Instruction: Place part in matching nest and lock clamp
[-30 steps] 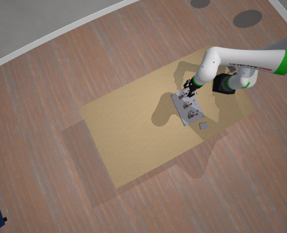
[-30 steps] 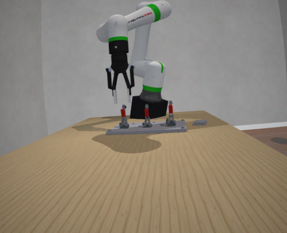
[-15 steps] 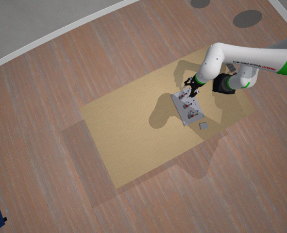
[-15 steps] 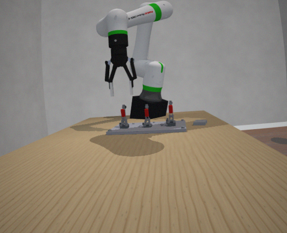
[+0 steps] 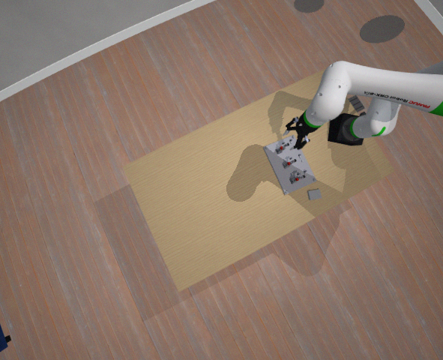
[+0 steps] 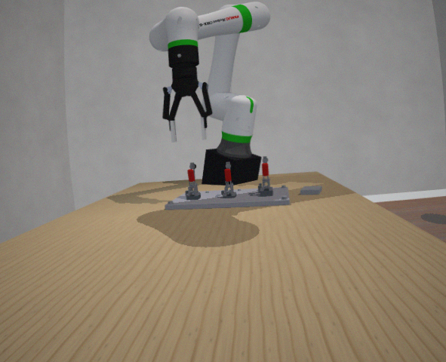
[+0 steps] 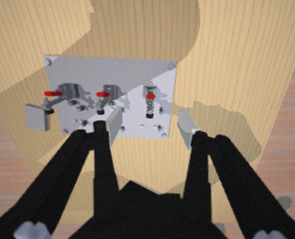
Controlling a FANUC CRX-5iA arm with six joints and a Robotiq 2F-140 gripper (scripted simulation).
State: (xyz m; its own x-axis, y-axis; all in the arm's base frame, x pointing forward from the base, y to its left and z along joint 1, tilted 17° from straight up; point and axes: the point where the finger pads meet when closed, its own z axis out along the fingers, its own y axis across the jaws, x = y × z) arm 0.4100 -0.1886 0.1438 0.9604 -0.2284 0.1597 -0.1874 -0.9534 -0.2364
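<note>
Right now my hand is 370 mm to the right of the part, 210 mm above it and 30 mm past it. Also, from my hand: grey fixture plate 210 mm below, 110 mm to the left, 10 mm behind.
</note>
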